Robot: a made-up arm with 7 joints. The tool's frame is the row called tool. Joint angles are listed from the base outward. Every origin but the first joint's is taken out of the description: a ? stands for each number. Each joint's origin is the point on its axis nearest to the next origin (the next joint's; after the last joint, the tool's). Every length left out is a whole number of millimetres.
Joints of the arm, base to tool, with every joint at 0 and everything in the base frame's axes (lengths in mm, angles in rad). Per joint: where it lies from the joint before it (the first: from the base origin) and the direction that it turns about. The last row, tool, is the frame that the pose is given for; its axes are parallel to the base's.
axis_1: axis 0 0 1 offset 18 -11 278
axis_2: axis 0 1 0 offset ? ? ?
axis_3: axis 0 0 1 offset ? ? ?
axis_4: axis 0 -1 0 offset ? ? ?
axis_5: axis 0 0 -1 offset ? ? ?
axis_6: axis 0 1 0 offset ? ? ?
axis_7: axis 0 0 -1 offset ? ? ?
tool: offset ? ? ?
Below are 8 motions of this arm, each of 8 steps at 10 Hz.
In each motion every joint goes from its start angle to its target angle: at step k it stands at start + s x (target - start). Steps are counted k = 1, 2, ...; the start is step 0. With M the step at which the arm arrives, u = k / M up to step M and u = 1 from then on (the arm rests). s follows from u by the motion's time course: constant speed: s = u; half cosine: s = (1 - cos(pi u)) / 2; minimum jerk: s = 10 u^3 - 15 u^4 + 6 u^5.
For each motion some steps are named. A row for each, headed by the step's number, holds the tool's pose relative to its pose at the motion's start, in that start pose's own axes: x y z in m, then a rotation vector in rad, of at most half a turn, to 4 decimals.
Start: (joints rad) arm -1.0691 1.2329 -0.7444 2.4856 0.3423 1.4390 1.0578
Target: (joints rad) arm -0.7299 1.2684 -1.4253 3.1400 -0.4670 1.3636 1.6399
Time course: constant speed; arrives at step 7
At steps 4, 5, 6, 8:
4: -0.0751 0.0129 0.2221 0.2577 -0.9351 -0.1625
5: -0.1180 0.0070 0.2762 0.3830 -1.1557 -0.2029
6: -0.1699 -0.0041 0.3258 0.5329 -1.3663 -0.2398
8: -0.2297 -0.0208 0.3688 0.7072 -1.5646 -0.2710

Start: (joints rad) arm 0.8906 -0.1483 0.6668 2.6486 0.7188 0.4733 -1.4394
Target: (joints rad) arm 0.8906 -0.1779 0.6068 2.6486 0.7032 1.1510 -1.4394
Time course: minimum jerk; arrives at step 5
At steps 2, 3, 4, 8:
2: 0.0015 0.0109 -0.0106 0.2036 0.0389 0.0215
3: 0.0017 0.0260 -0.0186 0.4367 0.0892 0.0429
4: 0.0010 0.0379 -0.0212 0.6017 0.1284 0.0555
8: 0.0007 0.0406 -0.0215 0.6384 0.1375 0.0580

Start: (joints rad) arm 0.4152 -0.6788 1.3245 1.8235 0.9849 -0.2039 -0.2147
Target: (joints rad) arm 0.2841 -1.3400 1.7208 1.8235 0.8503 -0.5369 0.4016
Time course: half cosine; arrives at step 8
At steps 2, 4, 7, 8:
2: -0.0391 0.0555 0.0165 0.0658 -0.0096 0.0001
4: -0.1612 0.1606 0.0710 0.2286 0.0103 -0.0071
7: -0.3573 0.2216 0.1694 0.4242 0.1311 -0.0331
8: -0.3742 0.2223 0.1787 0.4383 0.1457 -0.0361

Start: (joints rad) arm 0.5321 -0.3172 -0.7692 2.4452 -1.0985 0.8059 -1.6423
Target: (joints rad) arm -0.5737 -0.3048 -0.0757 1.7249 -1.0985 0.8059 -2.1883
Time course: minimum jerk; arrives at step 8
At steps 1, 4, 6, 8:
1: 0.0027 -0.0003 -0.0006 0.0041 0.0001 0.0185
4: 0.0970 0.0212 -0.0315 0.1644 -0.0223 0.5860
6: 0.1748 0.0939 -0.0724 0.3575 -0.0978 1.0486
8: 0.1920 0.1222 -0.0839 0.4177 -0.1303 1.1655

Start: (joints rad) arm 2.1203 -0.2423 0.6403 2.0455 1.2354 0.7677 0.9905
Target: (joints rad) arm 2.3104 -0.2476 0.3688 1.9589 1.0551 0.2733 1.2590
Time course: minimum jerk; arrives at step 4
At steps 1, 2, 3, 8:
1: 0.0070 0.0039 0.0058 0.0386 -0.0478 -0.0192
2: 0.0321 0.0176 0.0308 0.1990 -0.2171 -0.0851
3: 0.0541 0.0289 0.0593 0.3766 -0.3626 -0.1370
8: 0.0592 0.0313 0.0672 0.4253 -0.3964 -0.1480

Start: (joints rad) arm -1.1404 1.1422 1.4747 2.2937 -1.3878 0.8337 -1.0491
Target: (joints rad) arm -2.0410 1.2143 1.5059 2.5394 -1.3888 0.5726 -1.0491
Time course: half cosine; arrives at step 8
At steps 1, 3, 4, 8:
1: -0.0285 -0.0068 0.0035 -0.0192 0.0254 -0.0279
3: -0.2299 -0.0342 0.0555 -0.1631 0.2137 -0.2156
4: -0.3647 -0.0306 0.1194 -0.2716 0.3549 -0.3362
8: -0.6425 0.0659 0.3713 -0.5706 0.7580 -0.6001

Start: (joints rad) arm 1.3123 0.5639 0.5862 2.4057 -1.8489 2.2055 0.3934
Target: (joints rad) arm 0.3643 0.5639 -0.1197 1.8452 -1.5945 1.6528 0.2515
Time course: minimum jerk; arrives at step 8
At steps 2, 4, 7, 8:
2: 0.0239 0.0262 -0.0689 -0.1034 0.0338 0.0375
4: 0.0402 0.0617 -0.3935 -0.4251 0.2716 0.2577
7: -0.1626 -0.0611 -0.7759 -0.5867 0.7818 0.5537
8: -0.1736 -0.0678 -0.7854 -0.5872 0.8021 0.5615

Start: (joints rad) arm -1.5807 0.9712 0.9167 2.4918 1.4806 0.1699 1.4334
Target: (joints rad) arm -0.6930 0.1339 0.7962 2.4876 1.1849 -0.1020 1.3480
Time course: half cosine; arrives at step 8
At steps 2, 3, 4, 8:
2: -0.0248 -0.1274 -0.0151 -0.1236 0.0165 0.1036
3: -0.0553 -0.2673 -0.0045 -0.2571 0.0627 0.2032
4: -0.0975 -0.4209 0.0440 -0.4055 0.1521 0.2951
8: -0.2494 -0.6848 0.3132 -0.7077 0.5232 0.3664

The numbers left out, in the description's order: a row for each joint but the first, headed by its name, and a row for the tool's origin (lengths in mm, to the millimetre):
axis_2: -5 7 0
axis_3: 20 0 294
axis_4: 115 5 0
axis_5: 71 0 -364
axis_6: -24 8 0
axis_7: 69 0 -63
tool: -24 -4 0

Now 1 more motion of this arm.
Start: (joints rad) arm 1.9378 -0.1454 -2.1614 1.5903 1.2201 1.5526 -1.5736
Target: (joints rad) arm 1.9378 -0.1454 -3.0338 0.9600 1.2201 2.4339 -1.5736
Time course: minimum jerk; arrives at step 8
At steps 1, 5, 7, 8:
1: -0.0068 -0.0005 0.0047 0.0045 0.0003 -0.0143
5: -0.2641 0.1076 0.1929 0.1818 -0.3113 -0.5575
7: -0.3238 0.1911 0.2335 0.2269 -0.5578 -0.6525
8: -0.3268 0.1966 0.2354 0.2292 -0.5746 -0.6556

